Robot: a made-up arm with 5 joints. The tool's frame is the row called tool.
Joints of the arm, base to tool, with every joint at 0 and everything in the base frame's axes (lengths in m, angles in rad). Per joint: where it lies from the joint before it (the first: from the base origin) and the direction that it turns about. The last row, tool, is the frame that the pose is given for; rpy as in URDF.
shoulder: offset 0.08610 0.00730 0.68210 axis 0 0 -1
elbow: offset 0.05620 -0.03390 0.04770 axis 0 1 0
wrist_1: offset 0.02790 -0.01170 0.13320 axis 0 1 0
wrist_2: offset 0.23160 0.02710 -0.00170 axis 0 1 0
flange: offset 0.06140 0.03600 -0.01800 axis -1 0 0
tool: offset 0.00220 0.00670 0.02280 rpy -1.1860 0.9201 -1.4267
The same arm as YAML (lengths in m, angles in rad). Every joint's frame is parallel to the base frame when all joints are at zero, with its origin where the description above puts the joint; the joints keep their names.
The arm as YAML. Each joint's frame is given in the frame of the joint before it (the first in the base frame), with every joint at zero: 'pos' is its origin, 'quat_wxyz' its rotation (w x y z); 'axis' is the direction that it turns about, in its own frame. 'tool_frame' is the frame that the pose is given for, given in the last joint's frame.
length_unit: m
angle_unit: rad
joints:
  - joint: shoulder
    pos: [0.0861, 0.0073, 0.6821]
    quat_wxyz: [1.0, 0.0, 0.0, 0.0]
    axis: [0.0, 0.0, -1.0]
  - joint: elbow
    pos: [0.0562, -0.0339, 0.0477]
    quat_wxyz: [1.0, 0.0, 0.0, 0.0]
    axis: [0.0, 1.0, 0.0]
  - joint: wrist_1
    pos: [0.0279, -0.0117, 0.1332]
    quat_wxyz: [1.0, 0.0, 0.0, 0.0]
    axis: [0.0, 1.0, 0.0]
  - joint: wrist_2
    pos: [0.2316, 0.0271, -0.0017]
    quat_wxyz: [1.0, 0.0, 0.0, 0.0]
    axis: [0.0, 1.0, 0.0]
  - joint: flange
    pos: [0.0614, 0.036, -0.018]
    quat_wxyz: [1.0, 0.0, 0.0, 0.0]
    axis: [-1.0, 0.0, 0.0]
tool_frame:
  pos: [0.0022, 0.0067, 0.0228]
  quat_wxyz: [0.724241, -0.13772, 0.60609, -0.298603]

